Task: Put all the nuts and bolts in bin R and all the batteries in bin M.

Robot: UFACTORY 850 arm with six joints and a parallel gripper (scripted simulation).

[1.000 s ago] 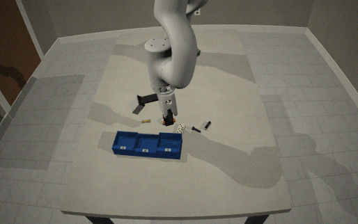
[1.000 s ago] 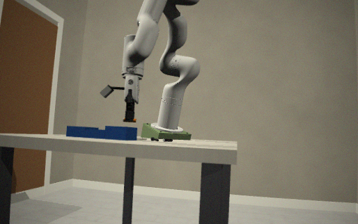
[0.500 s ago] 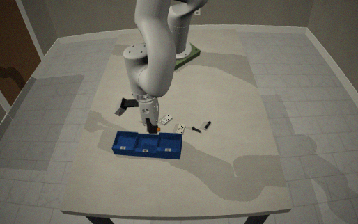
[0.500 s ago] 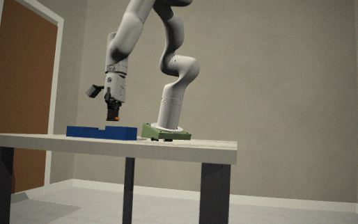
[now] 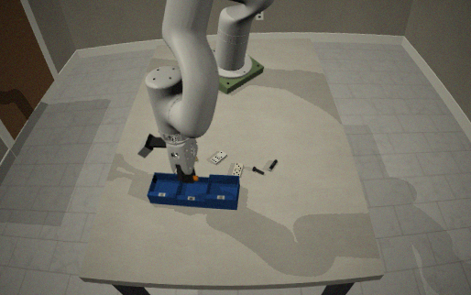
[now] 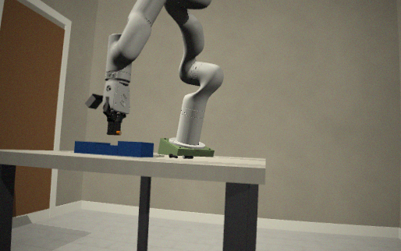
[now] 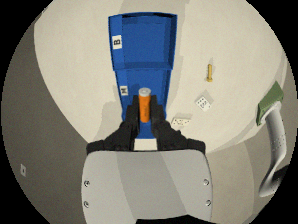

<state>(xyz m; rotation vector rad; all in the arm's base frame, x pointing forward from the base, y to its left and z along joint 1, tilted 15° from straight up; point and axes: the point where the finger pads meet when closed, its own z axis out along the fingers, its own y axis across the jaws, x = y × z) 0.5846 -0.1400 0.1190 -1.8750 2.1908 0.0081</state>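
The blue bin lies 7 cm below my hand. The rest, counted from my hand: orange battery 2 cm below; tan bolt 13 cm behind, 8 cm below; domino 13 cm behind, 7 cm to the left, 8 cm below.
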